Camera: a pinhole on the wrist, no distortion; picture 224 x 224 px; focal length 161.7 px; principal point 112.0 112.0 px. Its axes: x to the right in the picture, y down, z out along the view. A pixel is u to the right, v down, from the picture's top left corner.
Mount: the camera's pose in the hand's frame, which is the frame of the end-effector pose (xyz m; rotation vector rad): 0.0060 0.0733 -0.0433 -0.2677 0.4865 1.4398
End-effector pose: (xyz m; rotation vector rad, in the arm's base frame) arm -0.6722 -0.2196 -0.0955 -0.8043 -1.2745 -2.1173
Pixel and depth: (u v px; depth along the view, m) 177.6 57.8 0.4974
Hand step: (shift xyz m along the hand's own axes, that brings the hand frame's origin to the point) 0.2603 0.4586 0.2773
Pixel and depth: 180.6 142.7 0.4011
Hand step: 0.0039 0.4167 0.2355
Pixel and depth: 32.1 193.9 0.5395
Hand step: -0.1934 0.1207 0.5850
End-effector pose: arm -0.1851 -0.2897 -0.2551 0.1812 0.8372 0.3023
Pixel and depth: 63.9 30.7 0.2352
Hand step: 0.1557 0.1051 0.1820
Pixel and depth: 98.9 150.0 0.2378
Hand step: -0.0127 0.1726 0.1800
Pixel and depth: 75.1 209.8 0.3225
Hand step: -0.1396 0.1810 0.2953
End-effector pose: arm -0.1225 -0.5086 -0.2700 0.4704 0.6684 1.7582
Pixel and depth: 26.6 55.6 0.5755
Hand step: 0.2774 0.0454 0.5808
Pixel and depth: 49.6 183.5 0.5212
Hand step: -0.1504 0.1645 0.5333
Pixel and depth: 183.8 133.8 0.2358
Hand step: 0.0178 0.2777 0.1169
